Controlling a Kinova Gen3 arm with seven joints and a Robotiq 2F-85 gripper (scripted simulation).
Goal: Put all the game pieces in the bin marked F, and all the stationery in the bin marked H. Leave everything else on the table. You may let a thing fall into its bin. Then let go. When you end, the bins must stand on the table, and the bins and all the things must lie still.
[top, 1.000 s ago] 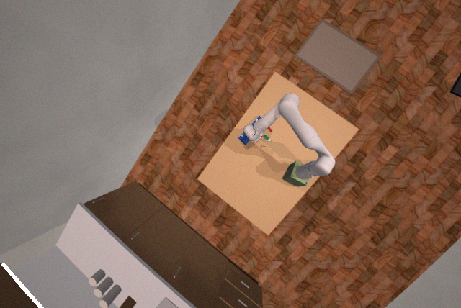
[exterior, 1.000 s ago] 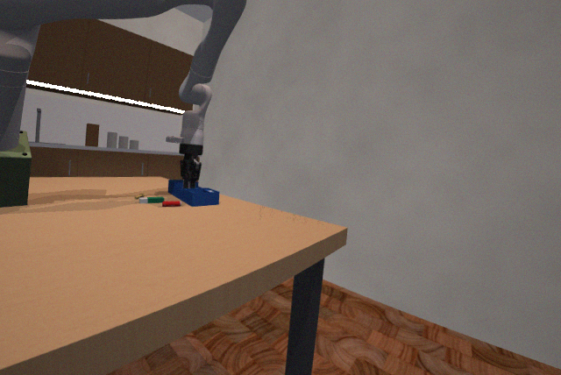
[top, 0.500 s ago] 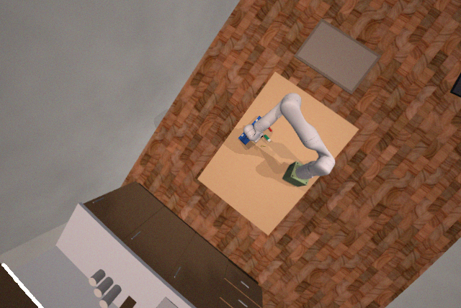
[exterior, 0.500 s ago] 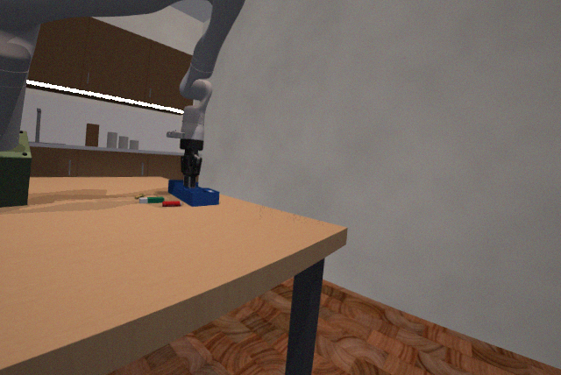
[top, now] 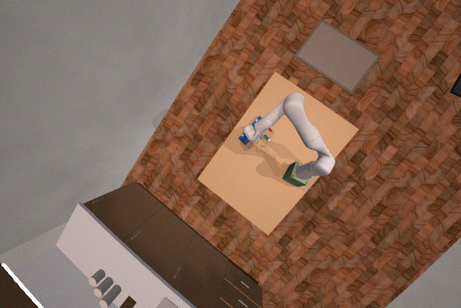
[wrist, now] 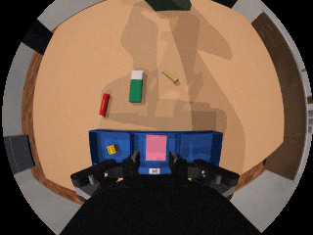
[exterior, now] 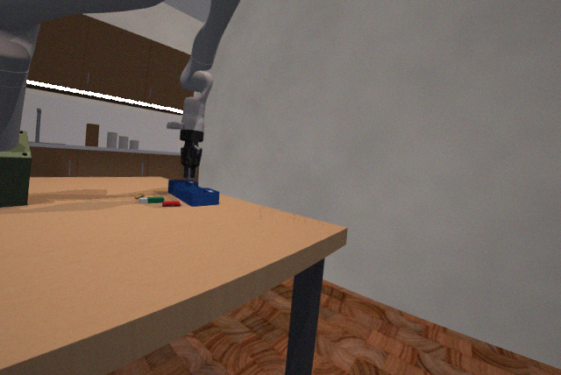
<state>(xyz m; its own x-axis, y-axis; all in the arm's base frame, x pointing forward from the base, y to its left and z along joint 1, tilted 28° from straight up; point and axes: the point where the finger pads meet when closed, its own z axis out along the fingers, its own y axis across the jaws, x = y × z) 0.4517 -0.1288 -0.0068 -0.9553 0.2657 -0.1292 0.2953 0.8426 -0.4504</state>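
Right now the green piece is 13 cm behind my hand and 8 cm below it. Round my hand: pink block 7 cm below; red piece 11 cm behind, 8 cm to the right, 8 cm below; yellow piece 8 cm to the right, 7 cm below, 2 cm behind.
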